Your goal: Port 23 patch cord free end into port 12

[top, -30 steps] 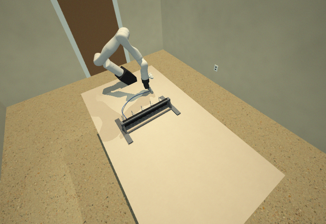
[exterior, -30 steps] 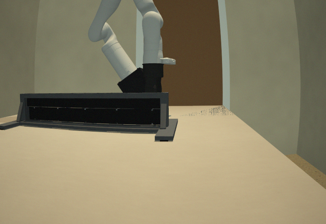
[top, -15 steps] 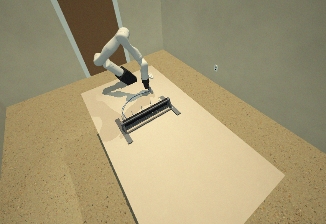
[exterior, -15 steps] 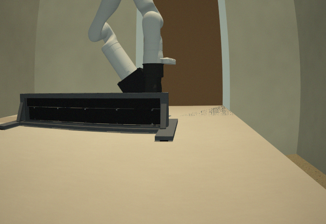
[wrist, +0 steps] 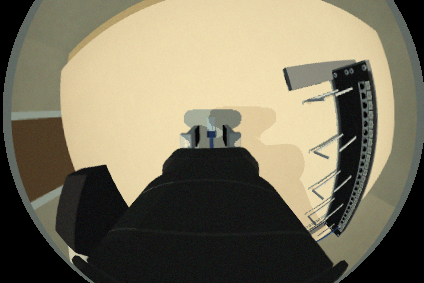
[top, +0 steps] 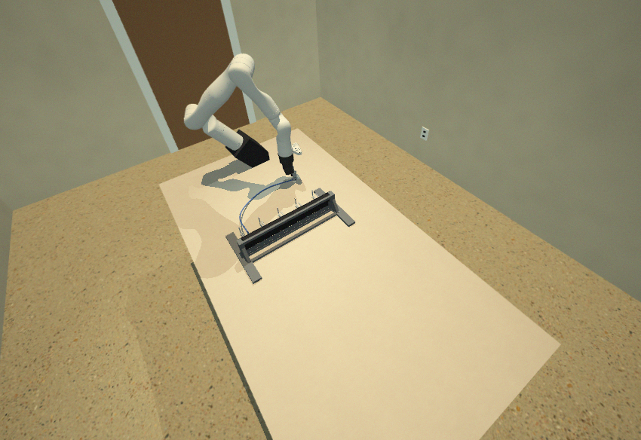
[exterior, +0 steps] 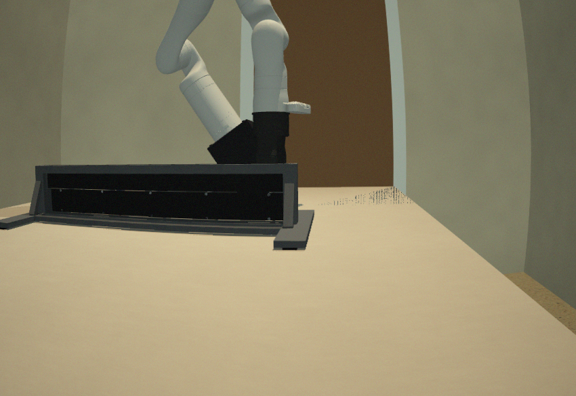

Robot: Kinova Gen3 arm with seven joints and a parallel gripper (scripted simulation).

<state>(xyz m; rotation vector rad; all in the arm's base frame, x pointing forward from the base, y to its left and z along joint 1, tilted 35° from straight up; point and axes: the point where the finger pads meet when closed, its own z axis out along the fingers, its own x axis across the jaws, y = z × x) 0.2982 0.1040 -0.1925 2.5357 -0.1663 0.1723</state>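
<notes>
My hand is 10 mm to the right of the plug and 20 mm above it.
</notes>
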